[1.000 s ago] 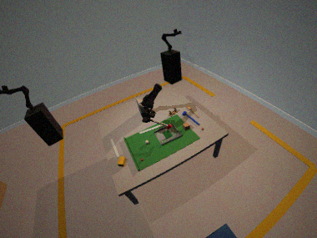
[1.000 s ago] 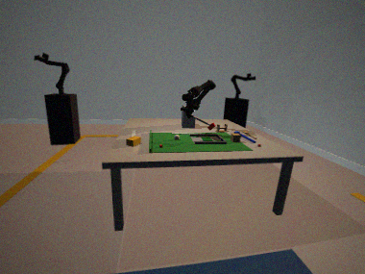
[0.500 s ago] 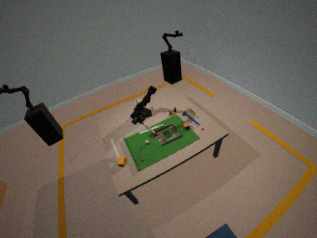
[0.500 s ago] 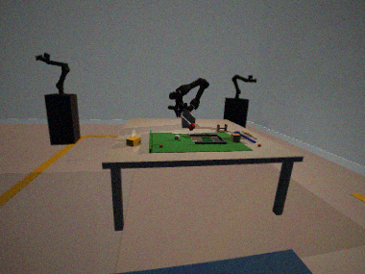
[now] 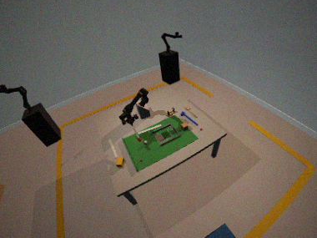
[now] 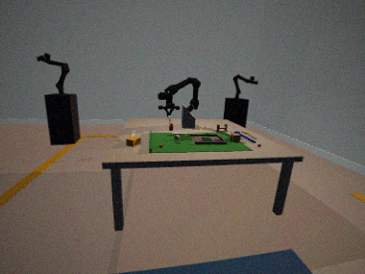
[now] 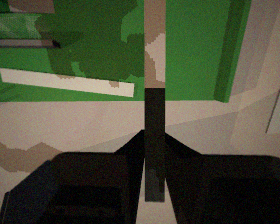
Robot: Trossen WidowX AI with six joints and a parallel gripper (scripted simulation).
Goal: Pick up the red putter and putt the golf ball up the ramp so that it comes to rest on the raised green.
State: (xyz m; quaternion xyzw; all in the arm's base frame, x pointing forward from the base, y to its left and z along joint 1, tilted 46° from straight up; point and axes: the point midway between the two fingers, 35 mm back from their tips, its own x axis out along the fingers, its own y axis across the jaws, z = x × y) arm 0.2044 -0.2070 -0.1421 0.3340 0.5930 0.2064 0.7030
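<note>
Right now the red putter is 12 cm ahead of my gripper tip and 1 cm to the right of it. The rest, counted from my gripper tip: green mat: 27 cm ahead, 17 cm to the left, 14 cm below; then white golf ball: 23 cm ahead, 12 cm below, 2 cm to the left; then brown cube: 50 cm to the left, 33 cm ahead, 11 cm below.
</note>
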